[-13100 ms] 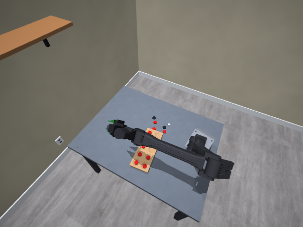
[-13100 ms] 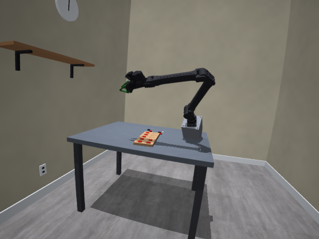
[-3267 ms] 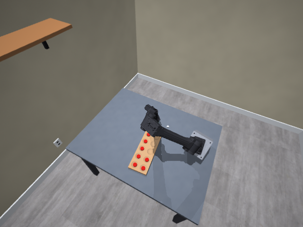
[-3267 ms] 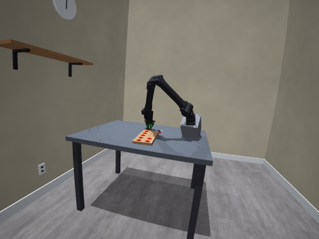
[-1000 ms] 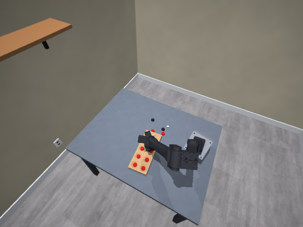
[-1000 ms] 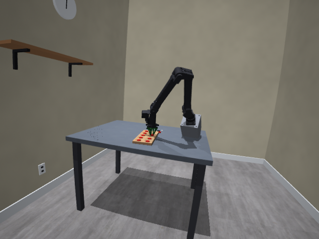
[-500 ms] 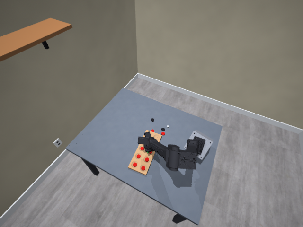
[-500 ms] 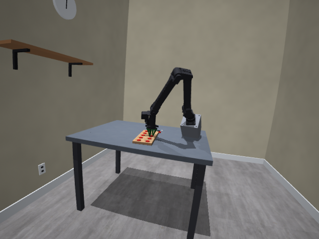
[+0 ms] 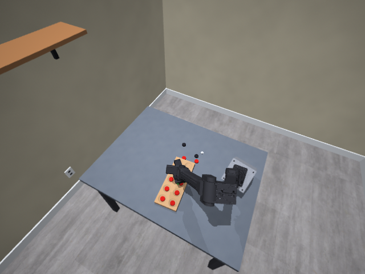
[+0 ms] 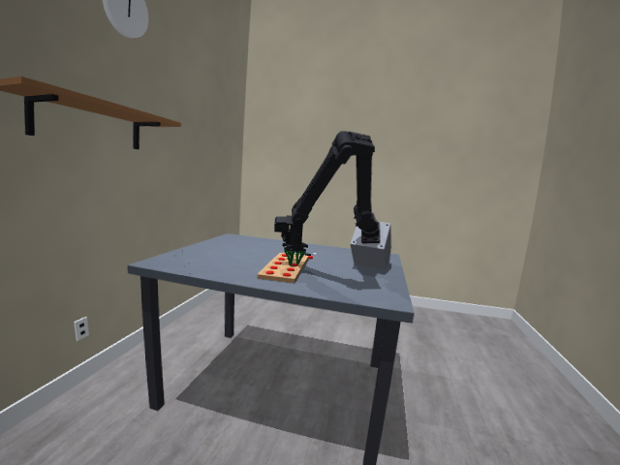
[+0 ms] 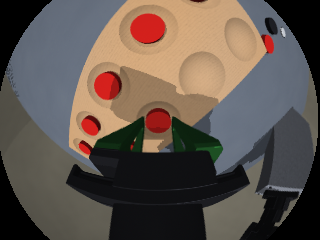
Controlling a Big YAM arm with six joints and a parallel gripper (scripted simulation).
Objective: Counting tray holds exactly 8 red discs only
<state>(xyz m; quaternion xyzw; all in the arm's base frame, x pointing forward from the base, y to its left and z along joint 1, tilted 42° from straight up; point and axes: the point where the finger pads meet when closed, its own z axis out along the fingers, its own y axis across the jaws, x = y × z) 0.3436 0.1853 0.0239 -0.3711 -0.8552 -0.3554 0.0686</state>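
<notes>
Now: the wooden counting tray 40 mm ahead of my hand and 20 mm below it. Also, from my hand: white disc: 320 mm to the right, 20 mm below, 20 mm behind.
</notes>
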